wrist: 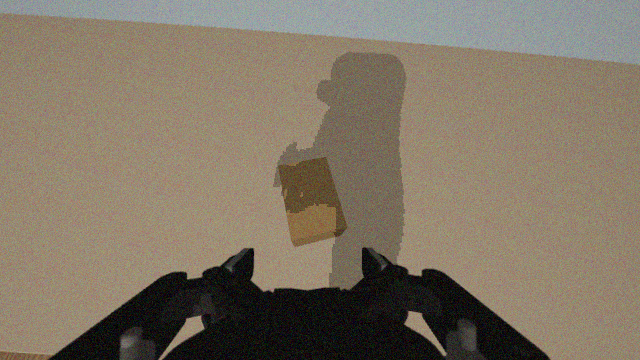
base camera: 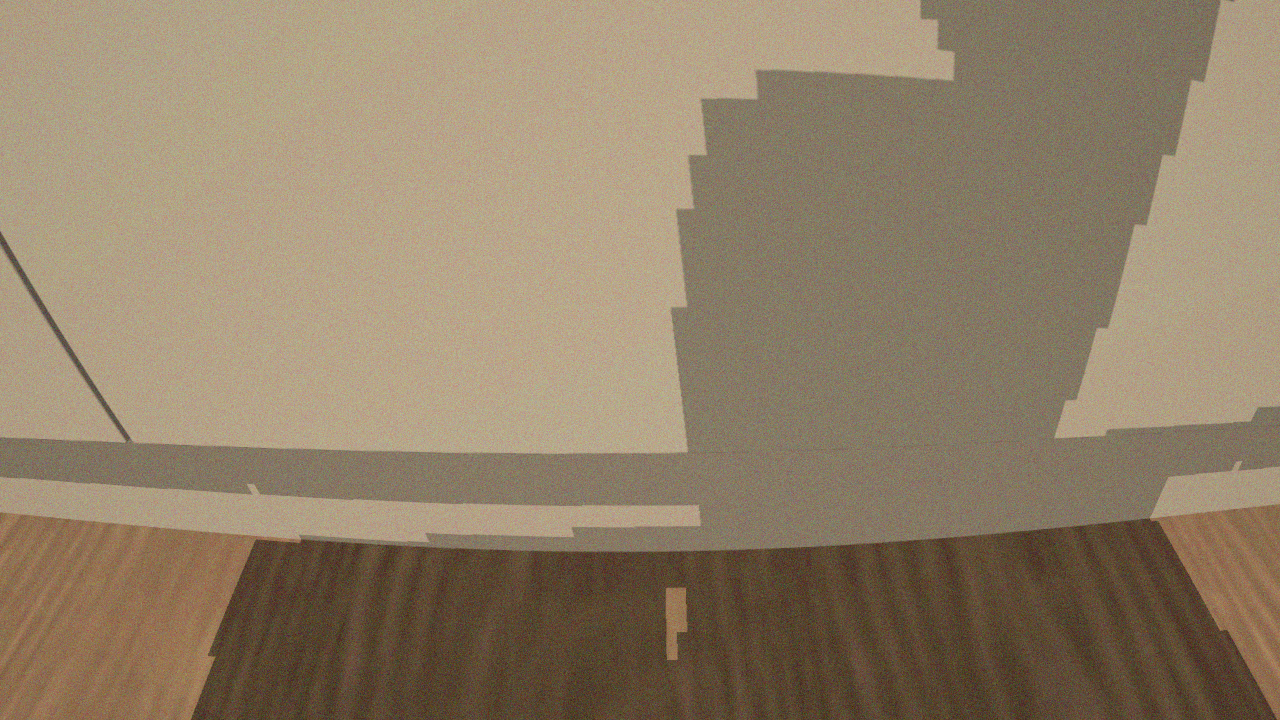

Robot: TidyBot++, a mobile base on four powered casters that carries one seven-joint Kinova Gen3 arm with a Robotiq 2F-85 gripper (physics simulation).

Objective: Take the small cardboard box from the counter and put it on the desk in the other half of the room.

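Places are measured from the arm's base along level axes (x ahead, y left, z up), in millimetres.
Pixels of known places: gripper, fingertip midpoint: [wrist: 308, 260].
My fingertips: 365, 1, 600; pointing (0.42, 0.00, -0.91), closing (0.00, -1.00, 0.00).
Behind a point stands the place of what it marks, as x, y, z.
The small cardboard box [wrist: 312, 207] {420, -2, 564} lies on the beige counter [wrist: 150, 125] {576, 265, 514} in the wrist view, near the middle, turned slightly; its upper part is in shadow. My gripper [wrist: 308, 260] {365, 1, 600} is open and empty, with its two black fingertips spread wide. In the picture the box lies just above the gap between the fingertips, apart from them; the height of the fingers over the counter is hard to tell. The desk does not show in either view.
In the base camera view, the cabinet front [base camera: 358, 223] {296, 75, -143} under the counter stands close ahead, with a wooden floor [base camera: 89, 608] {303, 358, -396} before it. A shadow of the arm falls on both. A blue-grey wall [wrist: 450, 20] {864, -313, 558} borders the counter's far edge in the wrist view.
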